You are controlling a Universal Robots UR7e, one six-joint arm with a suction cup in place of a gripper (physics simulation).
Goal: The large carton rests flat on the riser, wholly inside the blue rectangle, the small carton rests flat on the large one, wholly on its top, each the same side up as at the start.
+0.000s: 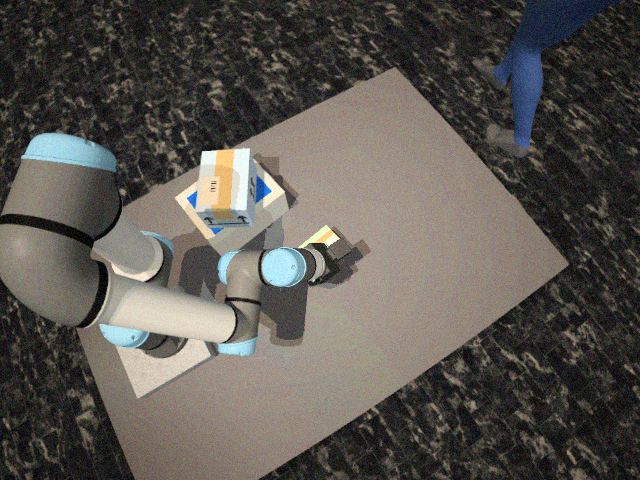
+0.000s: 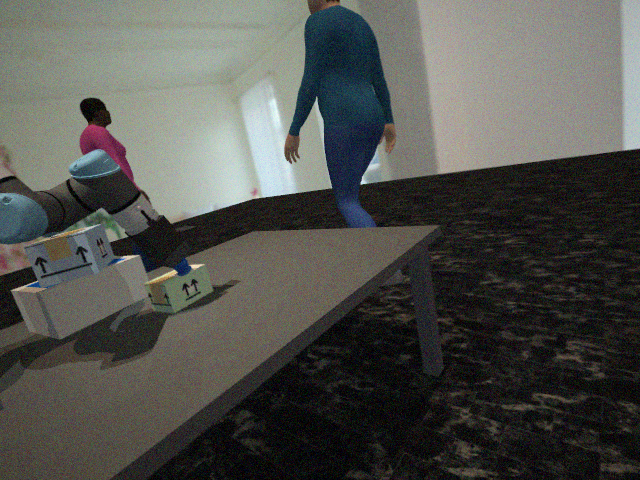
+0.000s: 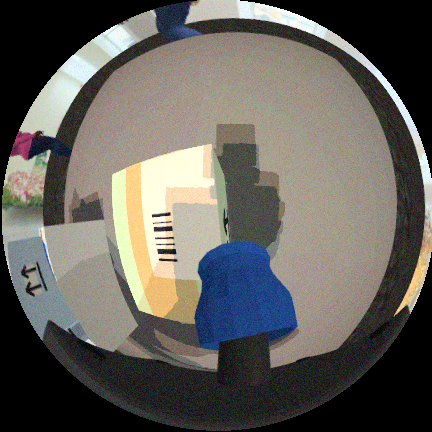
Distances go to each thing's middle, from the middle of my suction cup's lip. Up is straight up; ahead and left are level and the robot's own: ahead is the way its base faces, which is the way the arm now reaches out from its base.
Now: suction cup 19 cm past the large carton [image 1: 226, 196], 27 cm to the right of it and 8 cm below it. Also, from my suction cup: white riser [image 2: 57, 311] 20 cm behind, 28 cm to the left, 4 cm below.
